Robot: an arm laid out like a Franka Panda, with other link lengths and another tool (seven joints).
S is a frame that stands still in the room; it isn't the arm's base.
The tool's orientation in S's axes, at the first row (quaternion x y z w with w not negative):
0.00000 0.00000 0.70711 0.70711
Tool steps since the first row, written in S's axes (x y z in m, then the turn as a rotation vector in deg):
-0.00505 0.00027 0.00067 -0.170 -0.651 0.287
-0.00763 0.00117 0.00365 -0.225 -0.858 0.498
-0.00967 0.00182 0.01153 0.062 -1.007 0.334
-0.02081 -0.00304 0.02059 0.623 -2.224 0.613
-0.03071 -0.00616 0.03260 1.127 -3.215 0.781
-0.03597 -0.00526 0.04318 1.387 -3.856 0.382
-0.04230 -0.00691 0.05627 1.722 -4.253 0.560
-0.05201 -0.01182 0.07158 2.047 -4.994 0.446
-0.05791 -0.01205 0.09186 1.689 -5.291 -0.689
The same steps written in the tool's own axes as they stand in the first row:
0.00027 0.00505 0.00067 -0.651 0.170 0.287
0.00117 0.00763 0.00365 -0.858 0.225 0.498
0.00182 0.00967 0.01153 -1.007 -0.062 0.334
-0.00304 0.02081 0.02059 -2.224 -0.623 0.613
-0.00616 0.03071 0.03260 -3.215 -1.127 0.781
-0.00526 0.03597 0.04318 -3.856 -1.387 0.382
-0.00691 0.04230 0.05627 -4.253 -1.722 0.560
-0.01182 0.05201 0.07158 -4.994 -2.047 0.446
-0.01205 0.05791 0.09186 -5.291 -1.689 -0.689

